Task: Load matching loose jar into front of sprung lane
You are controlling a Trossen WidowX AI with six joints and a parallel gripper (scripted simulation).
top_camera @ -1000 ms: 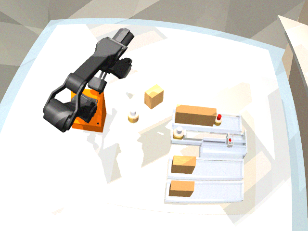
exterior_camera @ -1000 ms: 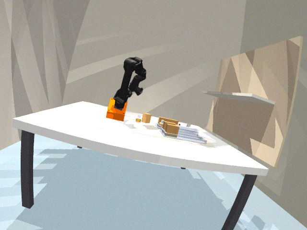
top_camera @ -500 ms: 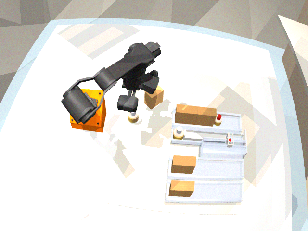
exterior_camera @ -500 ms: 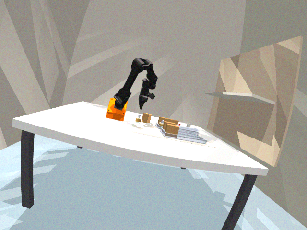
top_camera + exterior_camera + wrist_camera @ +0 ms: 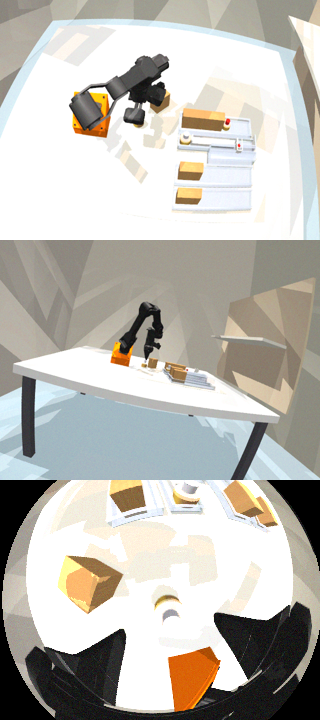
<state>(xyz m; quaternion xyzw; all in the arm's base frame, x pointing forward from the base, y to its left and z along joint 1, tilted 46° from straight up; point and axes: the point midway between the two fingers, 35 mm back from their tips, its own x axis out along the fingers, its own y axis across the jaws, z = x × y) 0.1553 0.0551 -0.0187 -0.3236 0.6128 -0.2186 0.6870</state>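
My gripper tip is 32 cm short of the sprung lane, 5 cm above it and 4 cm to the left of it. The rest, counted from my gripper tip: red mark 36 cm ahead, 5 cm to the right, 1 cm above; wall shelf 68 cm ahead, 30 cm above, 4 cm to the left.
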